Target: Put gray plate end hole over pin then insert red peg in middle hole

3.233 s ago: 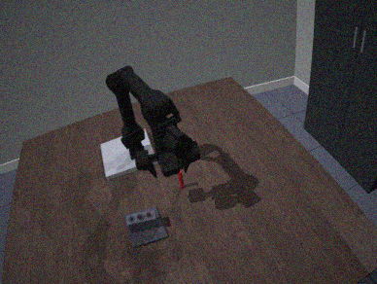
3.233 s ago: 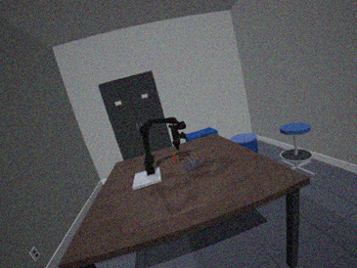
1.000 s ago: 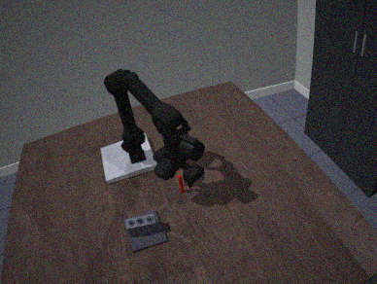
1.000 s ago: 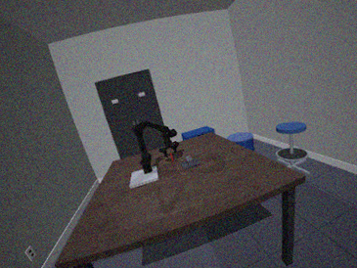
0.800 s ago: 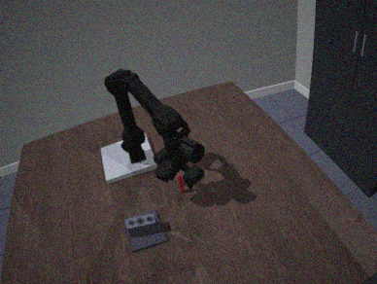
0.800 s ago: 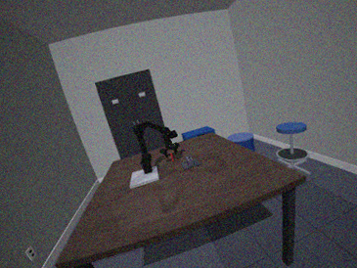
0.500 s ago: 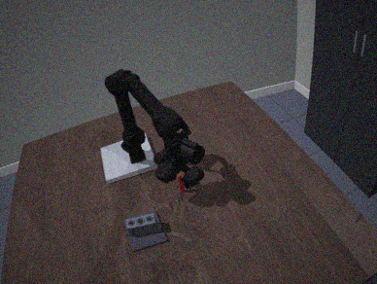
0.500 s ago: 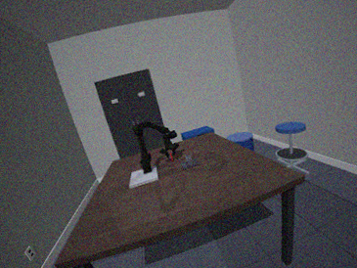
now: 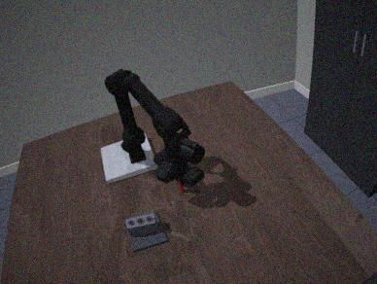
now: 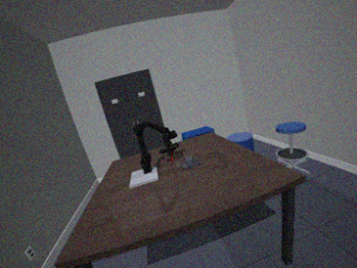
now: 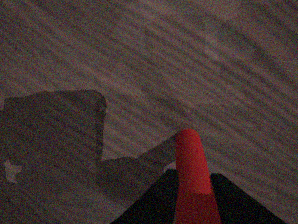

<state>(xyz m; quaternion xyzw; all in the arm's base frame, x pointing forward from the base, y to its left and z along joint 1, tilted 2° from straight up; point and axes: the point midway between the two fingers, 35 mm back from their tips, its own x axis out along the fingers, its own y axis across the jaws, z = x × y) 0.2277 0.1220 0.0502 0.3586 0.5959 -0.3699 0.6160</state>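
Right now the gray plate is 12 cm ahead of my gripper tip and 17 cm to the right of it. The rest, counted from my gripper tip: gray base 12 cm ahead, 16 cm to the right, 3 cm below; red peg right at my gripper tip.
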